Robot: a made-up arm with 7 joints.
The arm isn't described. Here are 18 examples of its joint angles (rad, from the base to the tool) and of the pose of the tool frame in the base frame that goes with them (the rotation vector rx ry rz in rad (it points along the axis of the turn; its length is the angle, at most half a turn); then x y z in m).
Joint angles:
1: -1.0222 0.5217 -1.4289 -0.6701 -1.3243 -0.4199 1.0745
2: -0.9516 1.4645 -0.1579 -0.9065 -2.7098 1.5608 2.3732
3: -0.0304 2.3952 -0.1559 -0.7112 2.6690 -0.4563 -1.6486
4: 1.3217 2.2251 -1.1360 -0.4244 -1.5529 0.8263 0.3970
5: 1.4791 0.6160 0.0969 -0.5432 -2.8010 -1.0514 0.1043
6: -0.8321 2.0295 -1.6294 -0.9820 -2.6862 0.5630 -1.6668
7: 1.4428 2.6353 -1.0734 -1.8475 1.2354 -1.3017 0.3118
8: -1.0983 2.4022 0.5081 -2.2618 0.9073 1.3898 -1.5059
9: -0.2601 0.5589 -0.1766 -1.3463 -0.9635 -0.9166 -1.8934
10: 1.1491 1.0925 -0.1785 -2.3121 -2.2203 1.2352 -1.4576
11: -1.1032 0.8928 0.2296 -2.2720 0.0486 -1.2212 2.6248
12: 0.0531 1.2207 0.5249 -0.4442 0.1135 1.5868 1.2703
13: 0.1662 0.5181 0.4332 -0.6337 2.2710 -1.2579 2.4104
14: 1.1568 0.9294 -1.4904 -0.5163 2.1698 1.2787 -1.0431
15: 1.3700 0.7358 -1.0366 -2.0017 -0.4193 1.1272 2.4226
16: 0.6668 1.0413 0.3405 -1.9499 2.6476 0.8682 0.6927
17: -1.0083 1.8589 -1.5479 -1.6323 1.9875 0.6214 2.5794
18: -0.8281 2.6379 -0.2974 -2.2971 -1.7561 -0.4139 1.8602
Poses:
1: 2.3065 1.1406 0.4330 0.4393 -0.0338 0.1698
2: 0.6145 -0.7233 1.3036 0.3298 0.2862 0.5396
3: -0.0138 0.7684 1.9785 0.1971 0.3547 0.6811
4: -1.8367 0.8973 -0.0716 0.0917 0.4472 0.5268
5: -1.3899 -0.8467 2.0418 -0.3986 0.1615 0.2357
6: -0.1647 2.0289 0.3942 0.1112 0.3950 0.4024
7: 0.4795 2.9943 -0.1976 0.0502 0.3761 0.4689
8: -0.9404 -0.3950 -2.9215 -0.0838 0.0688 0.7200
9: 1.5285 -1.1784 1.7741 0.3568 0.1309 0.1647
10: -1.1272 0.7051 -1.8132 -0.0609 0.1317 0.2474
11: 2.0416 0.3604 -1.7025 0.2556 0.0942 0.5817
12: 2.5684 -0.9561 -1.3140 0.0909 0.4499 0.2799
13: -0.6011 -1.6932 -0.7099 0.1021 0.2041 -0.0184
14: 0.5257 -1.1853 0.7576 -0.3977 0.1508 0.3277
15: 1.8120 -2.0124 -0.6408 -0.2443 -0.0445 0.1906
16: 1.6277 -1.6804 2.0633 0.0942 0.2302 0.2219
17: -2.9434 0.6496 -0.6120 0.2042 0.3475 0.3438
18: 2.0411 0.5814 1.8200 0.0625 0.0766 0.6489
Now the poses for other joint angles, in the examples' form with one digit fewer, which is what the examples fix.
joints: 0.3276 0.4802 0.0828 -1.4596 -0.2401 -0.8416 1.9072
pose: -0.577 1.296 -1.250 0.122 0.181 0.043
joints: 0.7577 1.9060 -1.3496 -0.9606 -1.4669 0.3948 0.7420
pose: -2.126 -0.625 -0.247 -0.065 0.431 0.386
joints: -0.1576 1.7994 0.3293 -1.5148 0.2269 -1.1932 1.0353
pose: 1.284 0.577 -0.265 0.243 0.315 0.597
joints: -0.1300 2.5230 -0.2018 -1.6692 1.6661 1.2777 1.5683
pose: -1.576 1.753 0.588 0.230 0.231 0.665
